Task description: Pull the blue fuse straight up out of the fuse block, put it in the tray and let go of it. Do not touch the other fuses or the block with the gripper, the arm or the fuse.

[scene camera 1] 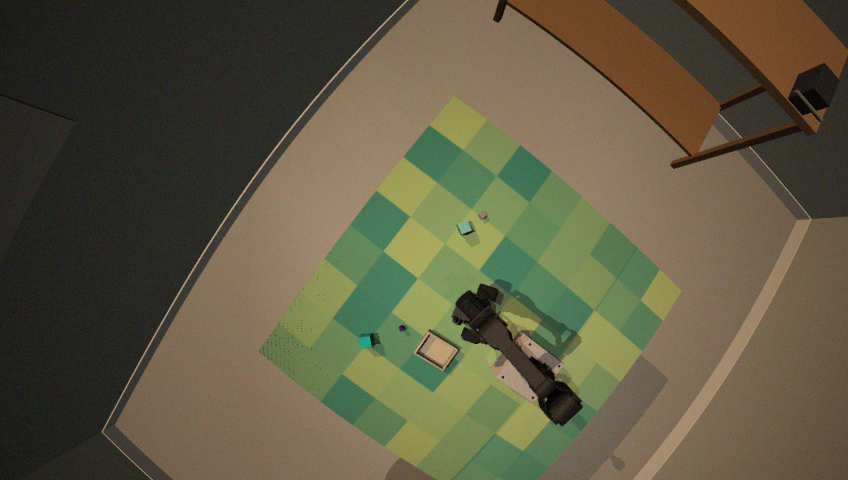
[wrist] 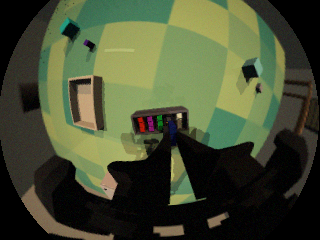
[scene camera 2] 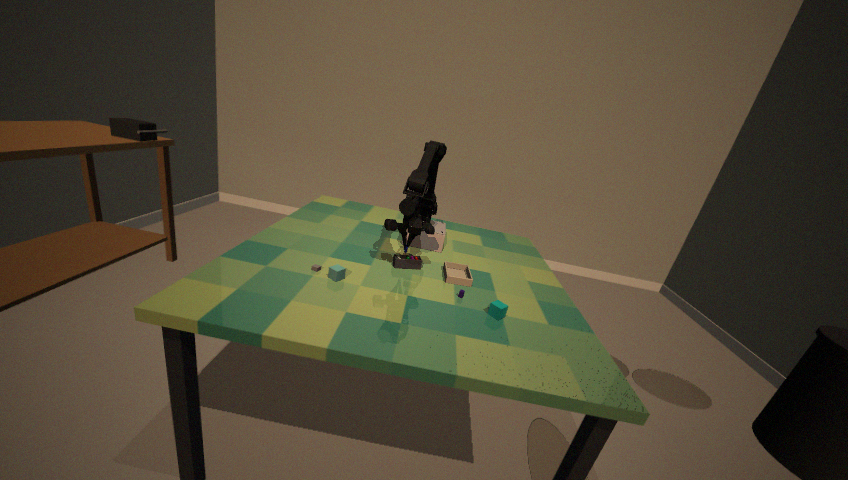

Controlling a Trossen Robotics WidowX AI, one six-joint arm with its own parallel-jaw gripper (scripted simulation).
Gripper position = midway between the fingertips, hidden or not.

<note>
The gripper [scene camera 2: 405, 247] carries a blue fuse. Further things: a tan tray [scene camera 1: 432, 348].
The gripper is seen too in the wrist view [wrist: 172, 134]. The tan tray also shows in the wrist view [wrist: 85, 98].
</note>
